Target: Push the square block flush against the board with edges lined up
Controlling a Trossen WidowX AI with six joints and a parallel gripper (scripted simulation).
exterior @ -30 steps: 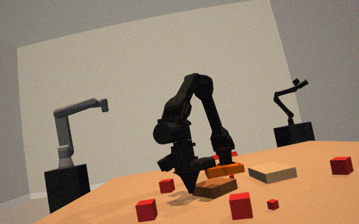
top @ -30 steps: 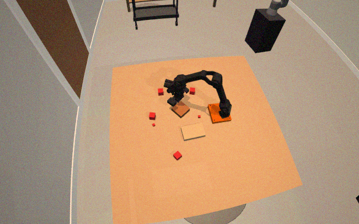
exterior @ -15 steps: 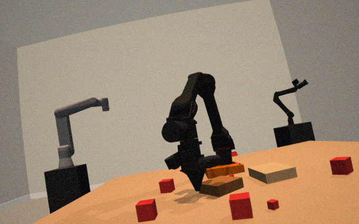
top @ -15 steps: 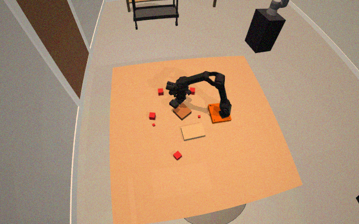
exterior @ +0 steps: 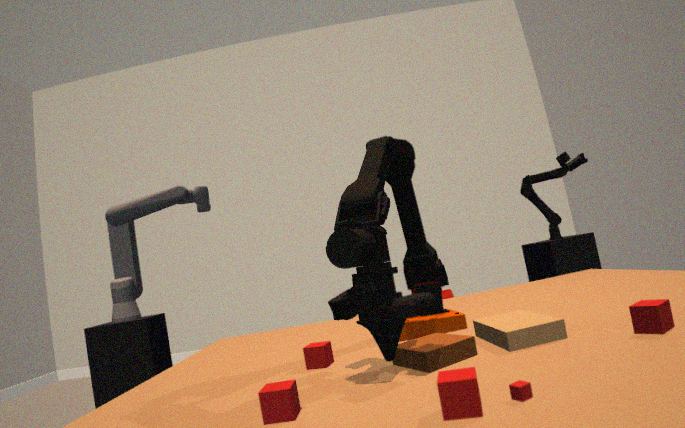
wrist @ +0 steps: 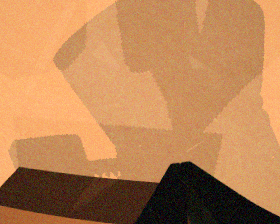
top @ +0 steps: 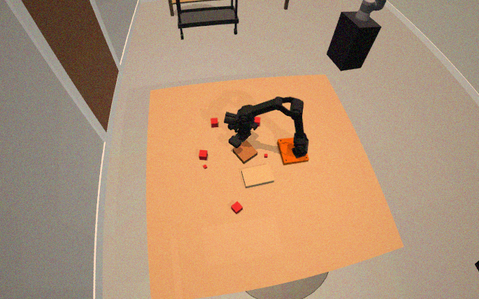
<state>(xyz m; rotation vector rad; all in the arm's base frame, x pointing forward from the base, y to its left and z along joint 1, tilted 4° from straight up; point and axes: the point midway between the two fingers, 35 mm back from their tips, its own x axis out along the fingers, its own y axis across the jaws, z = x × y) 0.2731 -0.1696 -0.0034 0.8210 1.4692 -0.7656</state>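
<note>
Now: the brown square block 1 cm ahead of my gripper tip and 7 cm to the left of it. Also, from my gripper tip: pale tan board 23 cm to the left.
</note>
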